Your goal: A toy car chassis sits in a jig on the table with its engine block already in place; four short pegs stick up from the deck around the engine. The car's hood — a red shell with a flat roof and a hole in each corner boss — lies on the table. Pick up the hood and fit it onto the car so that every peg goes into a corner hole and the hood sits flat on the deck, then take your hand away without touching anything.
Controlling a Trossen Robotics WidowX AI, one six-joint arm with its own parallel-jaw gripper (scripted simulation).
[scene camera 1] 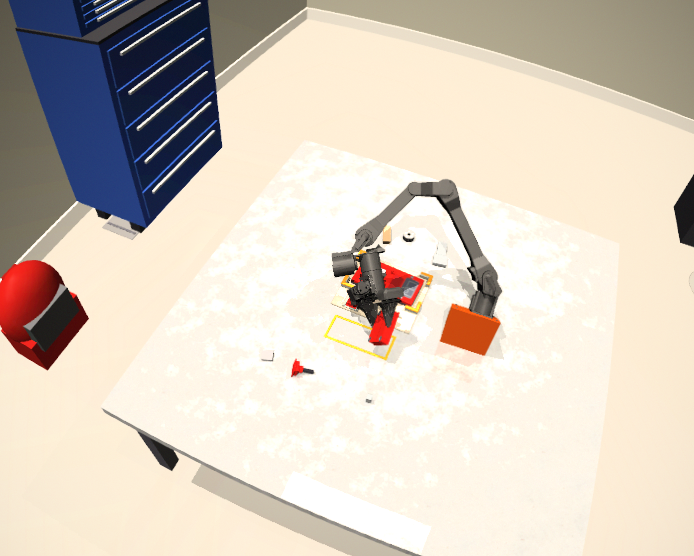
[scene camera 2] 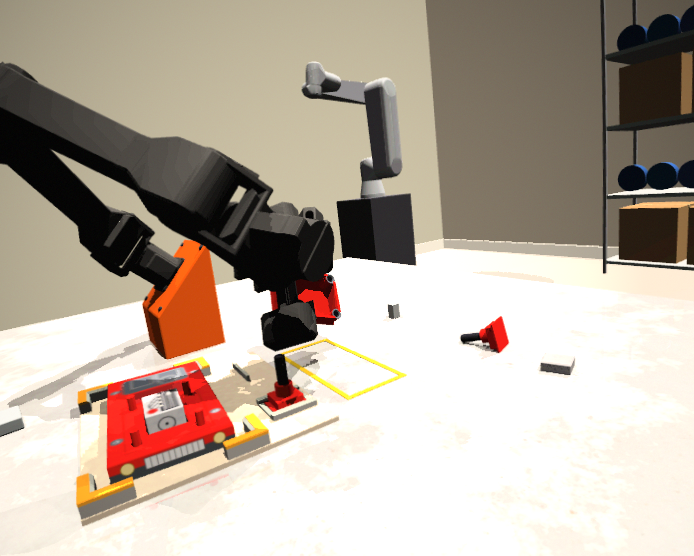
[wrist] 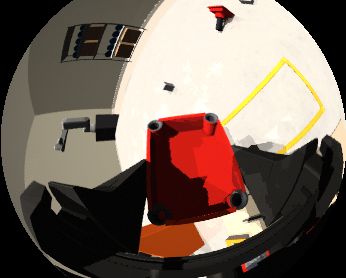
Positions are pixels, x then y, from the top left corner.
Labels:
gripper: holds a hood point(scene camera 2: 323, 292)

